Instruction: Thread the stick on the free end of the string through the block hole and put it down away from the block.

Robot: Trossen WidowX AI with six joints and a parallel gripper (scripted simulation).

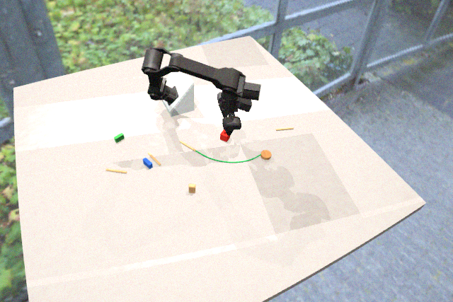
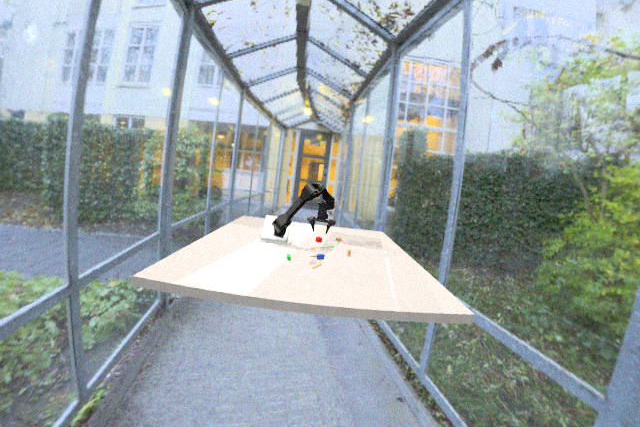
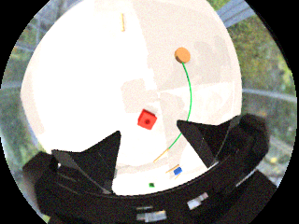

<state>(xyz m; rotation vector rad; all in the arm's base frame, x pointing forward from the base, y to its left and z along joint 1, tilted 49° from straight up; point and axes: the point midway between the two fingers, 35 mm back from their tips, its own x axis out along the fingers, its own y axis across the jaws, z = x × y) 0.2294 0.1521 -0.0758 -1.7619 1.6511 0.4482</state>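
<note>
Right now my gripper tip is 50 mm above the red block. From my gripper tip the other things lie so: wooden block: 210 mm ahead, 200 mm to the right, 50 mm below; thin wooden stick: 10 mm ahead, 150 mm to the right, 60 mm below; round wooden button: 130 mm ahead, 110 mm to the left, 60 mm below.
</note>
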